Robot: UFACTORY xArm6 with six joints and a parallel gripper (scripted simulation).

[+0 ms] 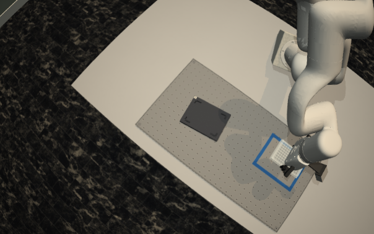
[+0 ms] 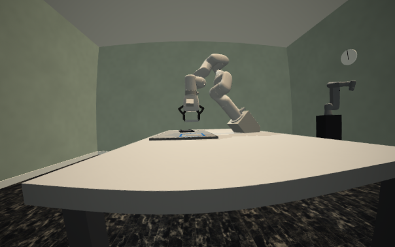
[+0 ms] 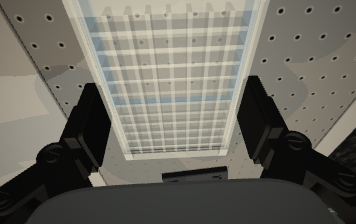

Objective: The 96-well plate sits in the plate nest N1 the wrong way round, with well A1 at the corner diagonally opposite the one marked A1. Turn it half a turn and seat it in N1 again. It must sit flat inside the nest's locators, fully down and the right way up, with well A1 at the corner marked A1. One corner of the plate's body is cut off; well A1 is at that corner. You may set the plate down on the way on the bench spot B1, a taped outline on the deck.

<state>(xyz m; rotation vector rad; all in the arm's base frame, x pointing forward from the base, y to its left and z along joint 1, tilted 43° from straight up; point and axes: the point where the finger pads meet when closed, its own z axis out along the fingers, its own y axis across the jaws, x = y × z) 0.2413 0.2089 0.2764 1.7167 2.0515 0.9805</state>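
Right now my hand is 10 mm above the 96-well plate. The rest, counted from my hand: small A1 mark (410 mm to the right, 130 mm ahead, 90 mm below); dark plate nest N1 (310 mm to the right, 140 mm ahead, 90 mm below).
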